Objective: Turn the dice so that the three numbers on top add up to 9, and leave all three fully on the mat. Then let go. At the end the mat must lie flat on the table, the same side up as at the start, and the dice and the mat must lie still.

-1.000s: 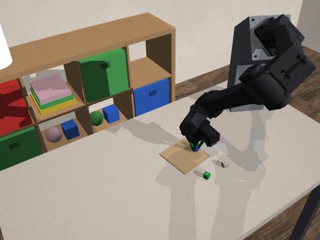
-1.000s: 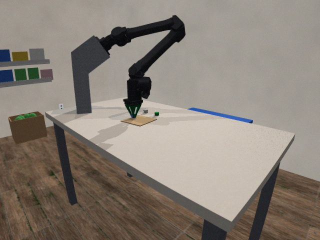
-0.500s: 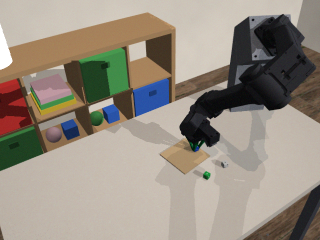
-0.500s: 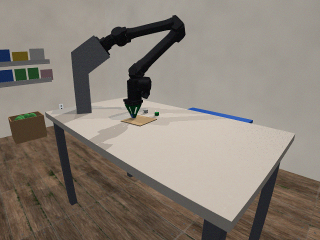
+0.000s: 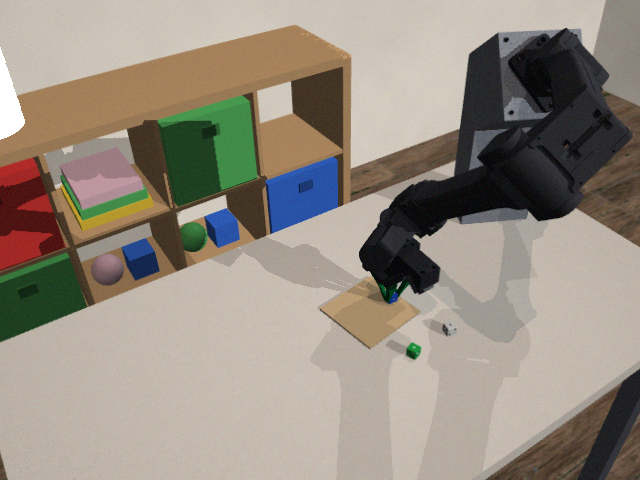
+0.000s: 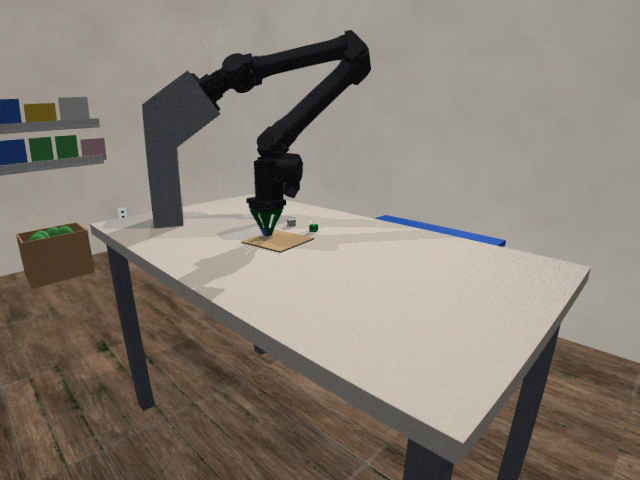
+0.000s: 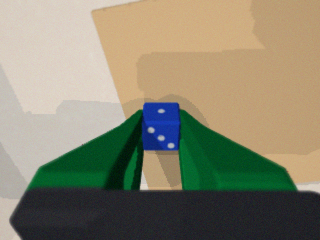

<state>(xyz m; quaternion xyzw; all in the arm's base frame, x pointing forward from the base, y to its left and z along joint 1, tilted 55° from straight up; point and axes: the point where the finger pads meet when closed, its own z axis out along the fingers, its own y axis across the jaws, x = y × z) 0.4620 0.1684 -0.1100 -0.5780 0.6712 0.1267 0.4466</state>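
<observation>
My hand is right at the blue die. Also, from my hand: tan mat 5 cm ahead, 1 cm below; green die 4 cm ahead, 14 cm to the left, 1 cm below; white die 5 cm behind, 12 cm to the left, 1 cm below.
</observation>
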